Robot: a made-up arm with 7 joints.
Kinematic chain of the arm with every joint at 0, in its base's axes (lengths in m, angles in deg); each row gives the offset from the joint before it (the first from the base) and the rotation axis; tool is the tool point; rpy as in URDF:
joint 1: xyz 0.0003 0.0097 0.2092 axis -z
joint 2: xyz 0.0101 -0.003 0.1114 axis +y
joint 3: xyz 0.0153 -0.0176 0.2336 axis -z
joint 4: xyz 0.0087 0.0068 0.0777 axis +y
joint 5: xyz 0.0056 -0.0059 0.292 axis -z
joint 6: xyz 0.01 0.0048 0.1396 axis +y
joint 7: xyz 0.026 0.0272 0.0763 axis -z
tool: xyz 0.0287 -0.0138 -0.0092 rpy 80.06 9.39 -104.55
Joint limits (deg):
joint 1: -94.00..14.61
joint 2: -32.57..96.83
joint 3: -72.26..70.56
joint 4: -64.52..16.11
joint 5: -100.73..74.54
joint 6: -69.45..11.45
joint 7: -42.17..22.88
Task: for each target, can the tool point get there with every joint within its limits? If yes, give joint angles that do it. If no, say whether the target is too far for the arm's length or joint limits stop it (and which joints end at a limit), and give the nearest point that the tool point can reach.
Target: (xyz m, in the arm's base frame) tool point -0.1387 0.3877 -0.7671
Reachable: no: too far | nearest point -0.0601 0.7347 -0.0147 | short by 0.832 m
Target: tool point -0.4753 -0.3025 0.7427
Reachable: yes | joints -46.97 -21.26 18.51 -56.34 44.05 -57.65 6.82
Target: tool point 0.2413 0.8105 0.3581
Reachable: yes | joints -75.06 84.18 29.11 1.20 27.13 -43.08 17.06
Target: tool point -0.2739 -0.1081 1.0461
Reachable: yes | joints -43.34 -6.57 31.19 -27.24 -64.50 -63.34 -17.74
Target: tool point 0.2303 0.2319 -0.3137
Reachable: no: joint limits stop it (at a limit: joint 2, joint 4, joint 6, joint 7) | nearest point 0.5234 0.5151 -0.0166 | short by 0.504 m
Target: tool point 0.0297 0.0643 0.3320
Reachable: no: joint limits stop it (at a limit: joint 2, joint 4, joint 5, joint 6, joint 7) | nearest point 0.3009 0.5680 0.4646 | short by 0.587 m
